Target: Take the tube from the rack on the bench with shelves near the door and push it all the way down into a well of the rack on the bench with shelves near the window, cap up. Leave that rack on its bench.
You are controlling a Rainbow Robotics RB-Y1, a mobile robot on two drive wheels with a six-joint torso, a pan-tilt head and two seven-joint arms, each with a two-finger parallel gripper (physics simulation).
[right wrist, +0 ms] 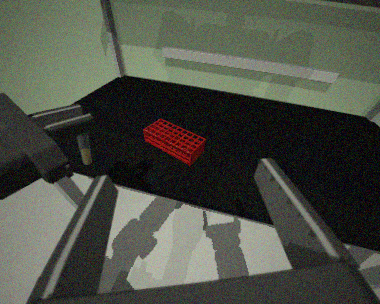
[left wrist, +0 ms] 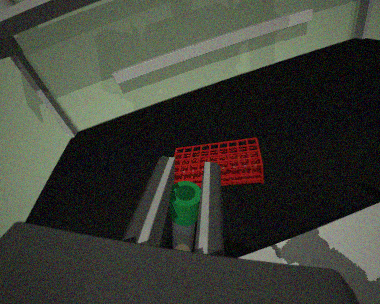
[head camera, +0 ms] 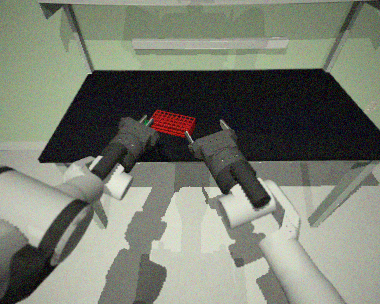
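Note:
My left gripper is shut on the tube, which has a green cap facing up. The tube's clear body, with tan contents low in it, hangs below the fingers in the right wrist view. A red rack stands on the black bench top. In the head camera the left gripper is just left of the rack. My right gripper is open and empty, at the rack's right and nearer the front edge.
A pale bar runs behind the bench. Upright posts stand at the bench's back corners. A slanted bench leg shows below the front edge at the right. Arm shadows lie on the pale floor.

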